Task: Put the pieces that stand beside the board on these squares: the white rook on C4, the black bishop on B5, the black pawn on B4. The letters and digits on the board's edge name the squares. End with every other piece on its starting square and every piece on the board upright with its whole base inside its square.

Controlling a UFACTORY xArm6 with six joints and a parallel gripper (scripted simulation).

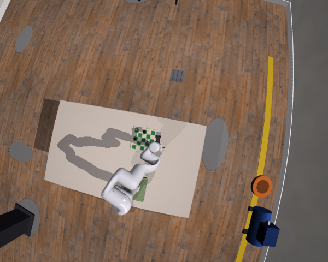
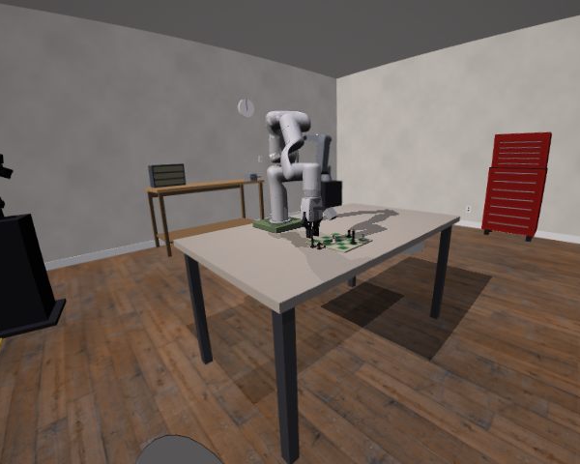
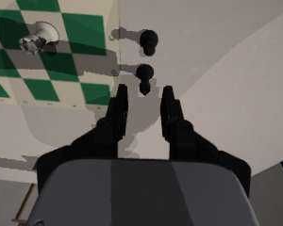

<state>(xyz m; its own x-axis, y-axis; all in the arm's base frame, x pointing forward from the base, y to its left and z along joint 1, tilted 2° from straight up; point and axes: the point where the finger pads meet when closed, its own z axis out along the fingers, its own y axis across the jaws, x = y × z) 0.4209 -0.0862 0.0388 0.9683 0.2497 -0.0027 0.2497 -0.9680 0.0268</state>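
Right now the white rook is 2 cm ahead of my hand, 11 cm to the left of it and 4 cm below it. The rest, counted from my hand: chessboard 1 cm ahead, 14 cm to the left, 6 cm below.
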